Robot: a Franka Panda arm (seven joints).
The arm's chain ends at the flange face. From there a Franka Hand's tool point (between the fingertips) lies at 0.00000 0.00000 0.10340 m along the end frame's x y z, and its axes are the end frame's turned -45 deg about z.
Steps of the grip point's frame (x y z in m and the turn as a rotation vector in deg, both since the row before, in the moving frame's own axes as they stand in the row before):
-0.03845, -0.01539, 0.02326, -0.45, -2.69, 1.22
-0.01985, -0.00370, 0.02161, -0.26, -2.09, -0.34
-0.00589, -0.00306, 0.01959, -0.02, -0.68, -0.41
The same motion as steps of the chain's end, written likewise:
-0.03517, 0.01233, 0.02338, -2.22, -1.58, 1.22
-0.01433, 0.00841, 0.02168, -1.66, -1.29, -0.34
-0.00549, 0.00110, 0.01960, -0.49, -0.47, -0.41

